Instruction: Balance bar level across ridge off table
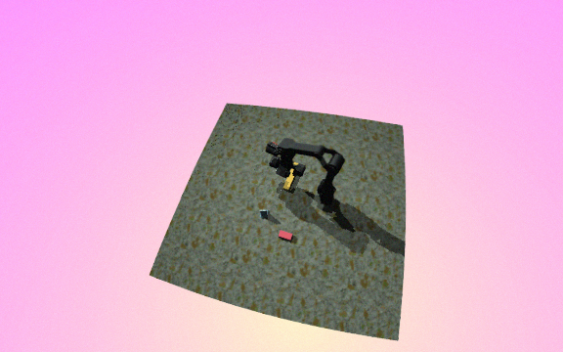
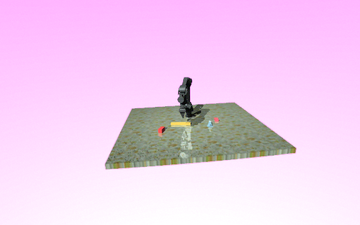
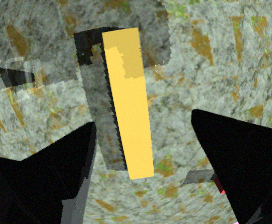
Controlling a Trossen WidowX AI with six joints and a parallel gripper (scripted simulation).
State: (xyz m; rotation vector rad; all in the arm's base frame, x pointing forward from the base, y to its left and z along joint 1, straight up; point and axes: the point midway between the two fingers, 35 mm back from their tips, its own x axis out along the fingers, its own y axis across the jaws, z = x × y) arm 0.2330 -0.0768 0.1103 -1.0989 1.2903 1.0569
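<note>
Right now the yellow bar is 1 cm behind my gripper tip, 3 cm to the right of it and 7 cm below it.
</note>
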